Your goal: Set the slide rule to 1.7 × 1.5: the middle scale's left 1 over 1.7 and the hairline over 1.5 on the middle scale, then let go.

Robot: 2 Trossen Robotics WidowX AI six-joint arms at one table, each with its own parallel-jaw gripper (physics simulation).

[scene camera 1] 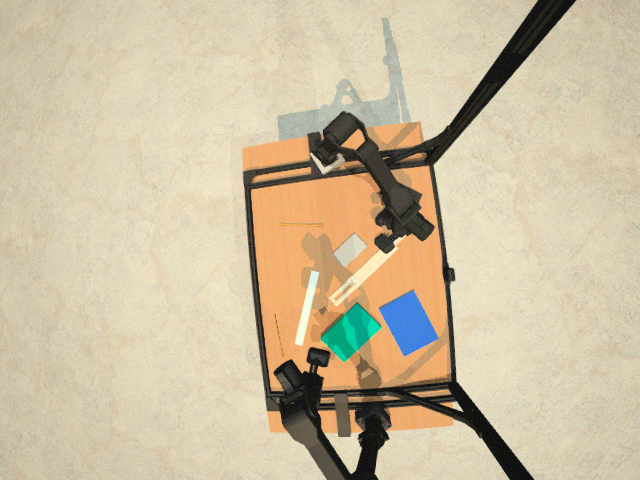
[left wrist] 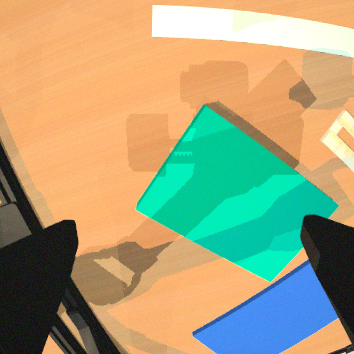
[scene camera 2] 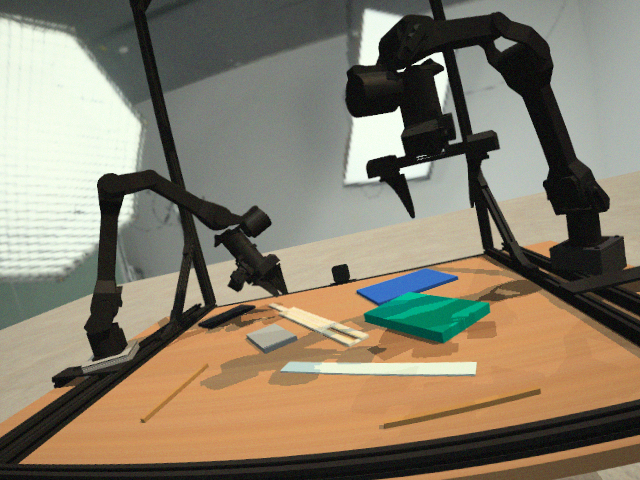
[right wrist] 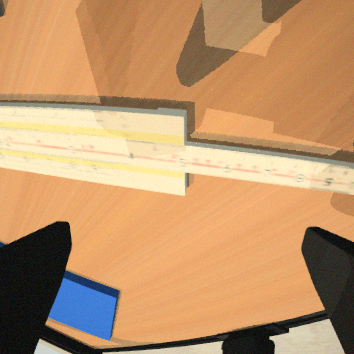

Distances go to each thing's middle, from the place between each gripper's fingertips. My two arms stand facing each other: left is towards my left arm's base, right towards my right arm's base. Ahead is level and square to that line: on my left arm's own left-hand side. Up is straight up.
Now: the middle slide (right wrist: 251, 164) 50 mm ahead of my right hand, 40 mm below it and 30 mm to the left of it. The rest, counted from my right hand: blue block (scene camera 1: 411, 328) 310 mm to the left, 40 mm below, 10 mm ahead; cream slide rule (scene camera 2: 323, 329) 100 mm ahead, 70 mm to the left, 40 mm below; grey block (scene camera 2: 272, 337) 180 mm ahead, 40 mm below.
The green block (scene camera 2: 437, 318) lies 100 mm behind my left hand, 40 mm to the right of it and 190 mm below it. Also, from my left hand: blue block 330 mm behind, 40 mm to the right, 190 mm below; then cream slide rule 230 mm behind, 280 mm to the right, 190 mm below; then pale ruler (scene camera 2: 448, 368) 50 mm ahead, 160 mm to the right, 200 mm below.
